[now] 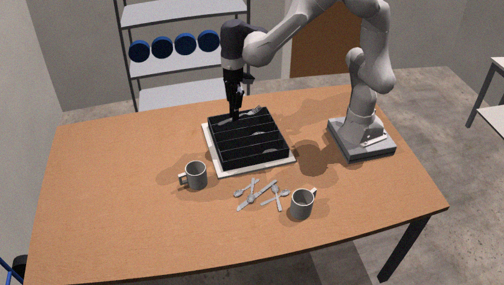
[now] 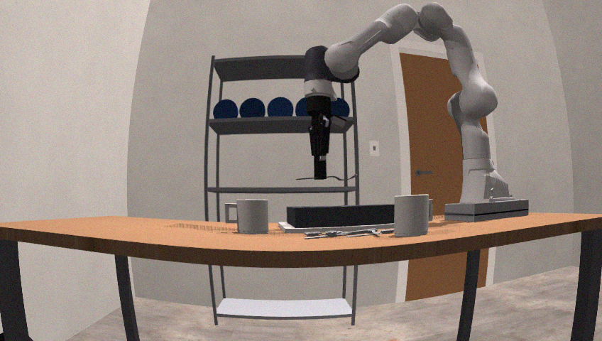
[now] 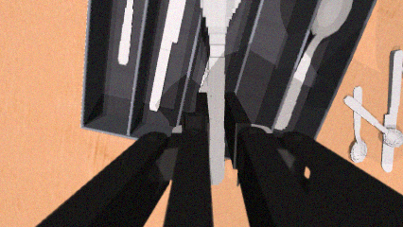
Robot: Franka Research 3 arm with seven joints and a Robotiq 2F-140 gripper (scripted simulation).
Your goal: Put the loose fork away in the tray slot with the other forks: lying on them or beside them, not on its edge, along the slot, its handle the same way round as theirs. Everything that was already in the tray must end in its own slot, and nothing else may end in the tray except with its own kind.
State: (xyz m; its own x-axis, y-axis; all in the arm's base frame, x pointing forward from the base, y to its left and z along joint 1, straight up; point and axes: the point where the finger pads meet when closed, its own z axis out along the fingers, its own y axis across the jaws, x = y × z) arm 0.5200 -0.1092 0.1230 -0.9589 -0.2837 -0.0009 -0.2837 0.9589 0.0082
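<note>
Right now my hand is 50 mm past the black cutlery tray and 140 mm above it. Round my hand: small spoon (70 mm behind, 120 mm to the right, 160 mm below); grey mug (190 mm ahead, 180 mm to the left, 140 mm below).
</note>
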